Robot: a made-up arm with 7 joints. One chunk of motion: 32 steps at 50 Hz.
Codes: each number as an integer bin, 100 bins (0 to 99) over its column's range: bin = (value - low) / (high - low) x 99, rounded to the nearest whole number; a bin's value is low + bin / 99 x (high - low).
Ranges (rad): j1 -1.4..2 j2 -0.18..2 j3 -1.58..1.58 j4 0..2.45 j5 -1.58..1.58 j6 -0.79..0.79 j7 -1.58..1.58
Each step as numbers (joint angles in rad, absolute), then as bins.
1 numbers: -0.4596 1.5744 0.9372 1.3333 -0.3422 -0.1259 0.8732
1 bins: 27 80 79 54 39 42 77
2 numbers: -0.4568 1.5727 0.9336 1.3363 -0.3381 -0.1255 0.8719
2 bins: 27 80 79 54 39 42 77
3 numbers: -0.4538 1.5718 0.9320 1.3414 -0.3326 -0.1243 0.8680
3 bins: 28 80 79 54 39 42 77
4 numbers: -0.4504 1.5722 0.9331 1.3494 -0.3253 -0.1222 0.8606
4 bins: 28 80 79 55 39 42 76
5 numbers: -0.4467 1.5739 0.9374 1.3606 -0.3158 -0.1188 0.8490
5 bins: 28 80 79 55 40 42 76
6 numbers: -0.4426 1.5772 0.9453 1.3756 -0.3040 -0.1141 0.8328
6 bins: 28 80 79 56 40 42 76
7 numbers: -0.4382 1.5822 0.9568 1.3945 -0.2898 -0.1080 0.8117
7 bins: 28 80 79 56 40 43 75
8 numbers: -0.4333 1.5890 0.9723 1.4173 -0.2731 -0.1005 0.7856
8 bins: 28 80 80 57 41 43 74
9 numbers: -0.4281 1.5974 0.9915 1.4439 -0.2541 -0.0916 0.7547
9 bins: 28 81 81 58 42 44 73
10 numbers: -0.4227 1.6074 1.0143 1.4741 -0.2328 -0.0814 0.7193
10 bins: 28 81 81 60 42 44 72
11 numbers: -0.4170 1.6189 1.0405 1.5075 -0.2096 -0.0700 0.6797
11 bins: 29 82 82 61 43 45 71
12 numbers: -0.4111 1.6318 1.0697 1.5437 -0.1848 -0.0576 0.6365
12 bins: 29 82 83 62 44 46 69
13 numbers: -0.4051 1.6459 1.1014 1.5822 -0.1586 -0.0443 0.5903
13 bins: 29 83 84 64 45 47 68
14 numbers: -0.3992 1.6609 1.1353 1.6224 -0.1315 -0.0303 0.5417
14 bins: 29 84 85 66 45 48 66
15 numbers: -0.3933 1.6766 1.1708 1.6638 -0.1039 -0.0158 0.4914
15 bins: 29 84 86 67 46 49 65
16 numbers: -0.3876 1.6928 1.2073 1.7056 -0.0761 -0.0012 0.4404
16 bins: 29 85 87 69 47 49 63
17 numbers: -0.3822 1.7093 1.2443 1.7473 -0.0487 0.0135 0.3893
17 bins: 30 86 88 71 48 50 62
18 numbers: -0.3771 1.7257 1.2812 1.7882 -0.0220 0.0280 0.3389
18 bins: 30 87 90 72 49 51 60
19 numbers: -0.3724 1.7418 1.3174 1.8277 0.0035 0.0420 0.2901
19 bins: 30 87 91 74 50 52 59
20 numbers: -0.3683 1.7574 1.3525 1.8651 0.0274 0.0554 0.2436
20 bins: 30 88 92 75 50 53 57
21 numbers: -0.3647 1.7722 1.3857 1.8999 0.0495 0.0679 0.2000
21 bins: 30 89 93 77 51 54 56
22 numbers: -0.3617 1.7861 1.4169 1.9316 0.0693 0.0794 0.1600
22 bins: 30 89 94 78 52 54 55
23 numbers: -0.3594 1.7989 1.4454 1.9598 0.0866 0.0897 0.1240
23 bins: 30 90 95 79 52 55 53
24 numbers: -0.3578 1.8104 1.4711 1.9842 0.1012 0.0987 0.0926
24 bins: 30 90 96 80 53 56 52
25 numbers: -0.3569 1.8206 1.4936 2.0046 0.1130 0.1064 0.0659
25 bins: 30 91 96 81 53 56 52
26 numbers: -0.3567 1.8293 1.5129 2.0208 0.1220 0.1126 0.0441
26 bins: 30 91 97 82 53 57 51
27 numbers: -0.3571 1.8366 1.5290 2.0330 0.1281 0.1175 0.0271
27 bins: 30 92 97 82 54 57 50
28 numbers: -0.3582 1.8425 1.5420 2.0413 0.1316 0.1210 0.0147
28 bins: 30 92 98 82 54 57 50
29 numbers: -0.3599 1.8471 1.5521 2.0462 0.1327 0.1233 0.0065
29 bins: 30 92 98 83 54 57 50
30 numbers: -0.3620 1.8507 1.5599 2.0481 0.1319 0.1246 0.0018
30 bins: 30 92 98 83 54 57 50
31 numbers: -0.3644 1.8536 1.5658 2.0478 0.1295 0.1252 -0.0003
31 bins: 30 92 99 83 54 57 49
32 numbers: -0.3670 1.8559 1.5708 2.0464 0.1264 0.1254 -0.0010
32 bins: 30 92 99 83 53 57 49
